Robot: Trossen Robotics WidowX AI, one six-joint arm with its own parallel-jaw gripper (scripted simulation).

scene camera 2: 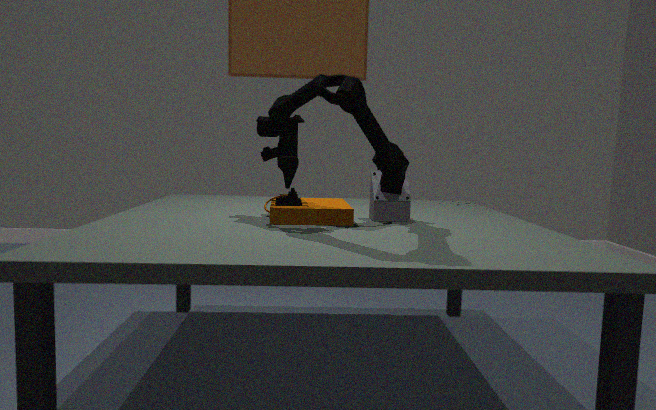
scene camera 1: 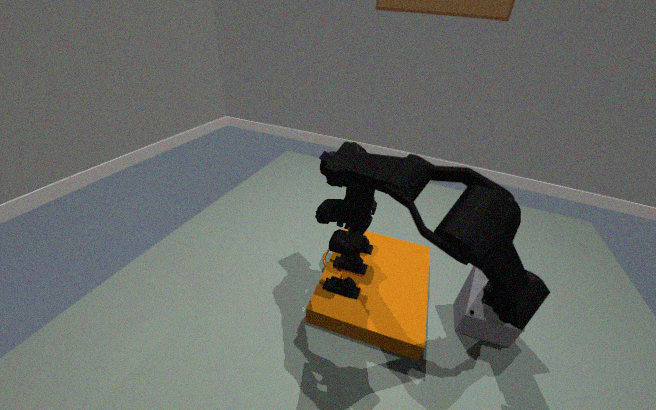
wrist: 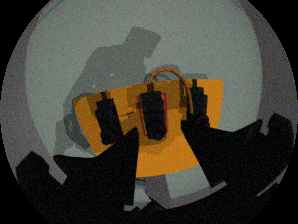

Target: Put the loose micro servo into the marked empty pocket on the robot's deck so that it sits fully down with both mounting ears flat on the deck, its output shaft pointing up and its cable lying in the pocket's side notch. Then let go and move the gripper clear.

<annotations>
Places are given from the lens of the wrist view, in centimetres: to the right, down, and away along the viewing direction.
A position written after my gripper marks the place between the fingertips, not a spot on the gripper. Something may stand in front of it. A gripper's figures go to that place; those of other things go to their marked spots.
my gripper (wrist: 159, 127): 1, 2, 9
black micro servo (wrist: 153, 106): 1, -1, 12
</annotations>
